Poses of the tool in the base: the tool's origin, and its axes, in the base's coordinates. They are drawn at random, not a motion.
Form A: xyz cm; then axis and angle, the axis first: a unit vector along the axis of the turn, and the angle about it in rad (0 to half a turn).
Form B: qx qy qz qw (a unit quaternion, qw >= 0); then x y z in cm. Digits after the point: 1 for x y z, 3 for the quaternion.
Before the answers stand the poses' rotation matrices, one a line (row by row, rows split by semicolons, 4 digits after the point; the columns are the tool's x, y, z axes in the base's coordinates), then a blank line. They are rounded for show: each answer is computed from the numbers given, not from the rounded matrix.
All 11 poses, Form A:
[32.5 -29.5 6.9 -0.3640 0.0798 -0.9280 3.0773]
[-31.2 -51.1 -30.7 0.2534 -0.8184 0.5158 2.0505]
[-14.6 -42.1 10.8 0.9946 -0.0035 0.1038 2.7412]
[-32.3 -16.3 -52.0 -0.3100 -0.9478 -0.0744 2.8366]
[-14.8 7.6 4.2 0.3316 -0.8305 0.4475 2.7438]
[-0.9 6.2 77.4 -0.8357 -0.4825 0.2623 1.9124]
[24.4 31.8 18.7 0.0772 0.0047 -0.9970 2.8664]
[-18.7 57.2 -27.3 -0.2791 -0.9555 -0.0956 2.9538]
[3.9 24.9 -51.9 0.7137 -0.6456 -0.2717 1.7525]
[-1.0 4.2 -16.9 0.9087 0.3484 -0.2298 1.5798]
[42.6 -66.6 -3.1 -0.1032 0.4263 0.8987 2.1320]
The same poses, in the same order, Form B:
-0.7332 0.0016 0.6800; -0.1177 -0.9852 -0.1246; 0.6697 -0.1713 0.7226
-0.3677 -0.7607 -0.5350; 0.1545 0.5173 -0.8417; 0.9170 -0.3921 -0.0727
0.9793 -0.0471 0.1969; 0.0338 -0.9209 -0.3884; 0.1997 0.3870 -0.9002
-0.7661 0.5964 -0.2396; 0.5518 0.8014 0.2309; 0.3297 0.0447 -0.9430
-0.7106 -0.7027 -0.0365; -0.3560 0.4038 -0.8428; 0.6069 -0.5859 -0.5370
0.5974 0.2912 -0.7473; 0.7854 -0.0242 0.6185; 0.1620 -0.9564 -0.2431
-0.9507 0.2716 -0.1498; -0.2702 -0.9623 -0.0302; -0.1523 0.0118 0.9883
-0.8280 0.5465 -0.1255; 0.5108 0.8275 0.2332; 0.2313 0.1290 -0.9643
0.4207 -0.2768 -0.8639; -0.8113 0.3114 -0.4948; 0.4060 0.9091 -0.0935
0.8242 0.5493 0.1377; 0.0897 0.1135 -0.9895; -0.5591 0.8279 0.0443
-0.5159 -0.8282 0.2188; 0.6934 -0.2538 0.6744; -0.5030 0.4996 0.7052

[-0.364 0.080 -0.927 0.032 32.5 -29.5 6.9]
[0.217 -0.700 0.441 0.519 -31.2 -51.1 -30.7]
[0.975 -0.003 0.102 0.199 -14.6 -42.1 10.8]
[-0.306 -0.937 -0.074 0.152 -32.3 -16.3 -52.0]
[0.325 -0.814 0.439 0.198 -14.8 7.6 4.2]
[-0.683 -0.394 0.214 0.577 -0.9 6.2 77.4]
[0.076 0.005 -0.988 0.137 24.4 31.8 18.7]
[-0.278 -0.951 -0.095 0.094 -18.7 57.2 -27.3]
[0.548 -0.496 -0.209 0.640 3.9 24.9 -51.9]
[0.645 0.247 -0.163 0.704 -1.0 4.2 -16.9]
[-0.090 0.373 0.787 0.484 42.6 -66.6 -3.1]

